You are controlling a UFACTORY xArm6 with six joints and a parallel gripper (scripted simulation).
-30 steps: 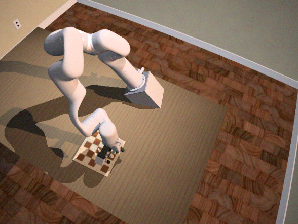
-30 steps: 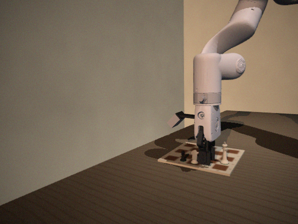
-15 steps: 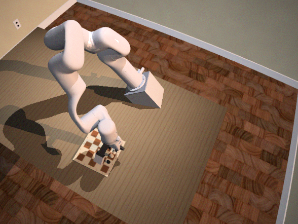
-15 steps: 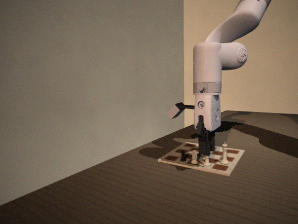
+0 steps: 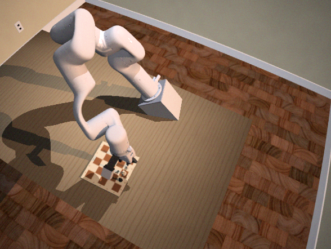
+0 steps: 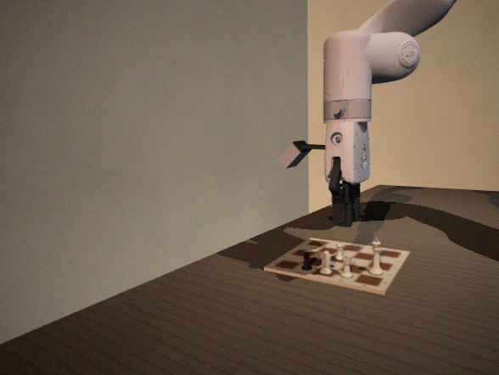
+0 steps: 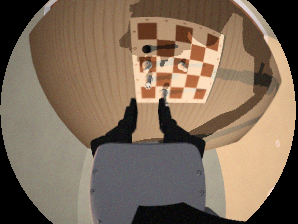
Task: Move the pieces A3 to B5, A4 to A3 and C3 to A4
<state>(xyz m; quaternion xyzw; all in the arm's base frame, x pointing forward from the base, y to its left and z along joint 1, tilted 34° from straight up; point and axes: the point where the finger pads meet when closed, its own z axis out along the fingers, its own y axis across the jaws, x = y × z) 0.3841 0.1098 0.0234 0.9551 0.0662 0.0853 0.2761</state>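
Right now my hand is 8 cm above the white king, 4 cm to the left of it and 4 cm past it. Also, from my hand: white bishop: 10 cm below, 4 cm ahead; then black pawn: 10 cm below, 7 cm ahead, 1 cm to the left; then white rook: 10 cm below.
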